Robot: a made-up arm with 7 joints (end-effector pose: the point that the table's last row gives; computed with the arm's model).
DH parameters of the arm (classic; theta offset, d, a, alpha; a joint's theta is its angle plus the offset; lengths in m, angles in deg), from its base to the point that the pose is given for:
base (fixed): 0 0 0 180
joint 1: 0 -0.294 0 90
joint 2: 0 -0.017 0 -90
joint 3: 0 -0.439 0 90
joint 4: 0 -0.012 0 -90
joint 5: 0 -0.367 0 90
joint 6: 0 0 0 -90
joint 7: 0 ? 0 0
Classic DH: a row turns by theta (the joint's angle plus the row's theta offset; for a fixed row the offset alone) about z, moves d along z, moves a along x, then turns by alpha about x.
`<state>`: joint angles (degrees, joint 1 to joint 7).
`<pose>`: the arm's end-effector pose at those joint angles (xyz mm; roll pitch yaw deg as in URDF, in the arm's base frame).
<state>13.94 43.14 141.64 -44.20 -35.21 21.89 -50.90</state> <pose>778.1 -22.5 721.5 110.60 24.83 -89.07</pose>
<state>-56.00 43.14 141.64 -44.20 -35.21 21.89 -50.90</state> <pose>288.0 723.1 721.5 110.60 24.83 -19.13</pose>
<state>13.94 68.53 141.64 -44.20 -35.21 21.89 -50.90</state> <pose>884.7 -49.0 354.1 82.43 28.64 -101.96</pose>
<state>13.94 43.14 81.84 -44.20 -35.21 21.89 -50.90</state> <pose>606.7 160.4 918.7 149.59 51.54 -18.20</pose>
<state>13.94 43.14 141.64 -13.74 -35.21 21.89 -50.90</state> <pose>678.0 -153.2 930.5 140.96 31.85 -87.55</pose>
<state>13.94 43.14 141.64 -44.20 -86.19 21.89 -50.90</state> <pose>785.6 -24.2 674.6 90.59 74.07 -97.71</pose>
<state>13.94 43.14 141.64 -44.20 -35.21 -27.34 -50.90</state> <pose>758.9 83.1 660.9 84.47 20.71 -56.26</pose>
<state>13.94 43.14 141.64 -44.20 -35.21 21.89 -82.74</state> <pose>778.1 -22.5 721.5 122.56 53.60 -70.84</pose>
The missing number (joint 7, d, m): -0.148
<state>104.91 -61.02 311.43 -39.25 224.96 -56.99 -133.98</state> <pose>-38.3 805.6 642.4 -152.73 -18.80 -128.40</pose>
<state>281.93 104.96 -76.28 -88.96 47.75 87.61 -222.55</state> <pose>505.0 423.7 124.4 30.05 5.94 -45.73</pose>
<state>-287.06 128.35 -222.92 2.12 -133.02 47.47 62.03</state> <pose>166.5 -637.1 -338.6 6.91 -1.01 170.52</pose>
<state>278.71 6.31 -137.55 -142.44 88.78 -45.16 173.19</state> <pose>298.4 110.2 341.3 48.39 -34.68 -87.95</pose>
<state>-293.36 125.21 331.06 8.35 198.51 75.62 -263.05</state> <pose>274.5 -697.1 -133.3 -121.91 -4.30 15.65</pose>
